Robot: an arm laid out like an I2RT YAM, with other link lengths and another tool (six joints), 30 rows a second.
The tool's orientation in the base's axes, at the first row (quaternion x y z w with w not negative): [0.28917 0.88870 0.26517 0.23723]
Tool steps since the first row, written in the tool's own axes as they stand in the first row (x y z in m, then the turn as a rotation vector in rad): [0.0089 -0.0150 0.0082 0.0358 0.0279 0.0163]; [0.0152 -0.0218 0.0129 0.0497 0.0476 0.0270]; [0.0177 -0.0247 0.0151 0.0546 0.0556 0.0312]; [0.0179 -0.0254 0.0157 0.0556 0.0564 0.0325]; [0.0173 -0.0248 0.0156 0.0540 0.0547 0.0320]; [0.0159 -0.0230 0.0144 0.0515 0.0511 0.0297]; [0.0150 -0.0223 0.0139 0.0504 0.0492 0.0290]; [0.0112 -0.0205 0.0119 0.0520 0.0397 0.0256]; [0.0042 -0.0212 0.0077 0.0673 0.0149 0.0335]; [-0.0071 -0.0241 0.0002 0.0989 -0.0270 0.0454]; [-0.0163 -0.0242 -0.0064 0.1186 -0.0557 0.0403]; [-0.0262 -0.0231 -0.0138 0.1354 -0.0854 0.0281]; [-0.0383 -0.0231 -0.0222 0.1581 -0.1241 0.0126]
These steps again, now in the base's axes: [-0.0075 -0.0019 -0.0176 -0.0056 0.0477 -0.0048]; [-0.0120 -0.0011 -0.0270 -0.0018 0.0738 -0.0045]; [-0.0137 -0.0007 -0.0311 0.0002 0.0838 -0.0041]; [-0.0137 -0.0009 -0.0320 0.0005 0.0855 -0.0049]; [-0.0131 -0.0009 -0.0314 0.0007 0.0831 -0.0051]; [-0.0121 -0.0009 -0.0290 -0.0002 0.0782 -0.0049]; [-0.0115 -0.0012 -0.0280 -0.0005 0.0760 -0.0052]; [-0.0092 -0.0030 -0.0244 -0.0073 0.0693 -0.0089]; [-0.0068 -0.0094 -0.0198 -0.0234 0.0646 -0.0340]; [-0.0041 -0.0212 -0.0129 -0.0556 0.0598 -0.0769]; [-0.0013 -0.0293 -0.0056 -0.0839 0.0508 -0.0958]; [0.0020 -0.0374 0.0033 -0.1145 0.0369 -0.1093]; [0.0059 -0.0479 0.0128 -0.1548 0.0195 -0.1273]
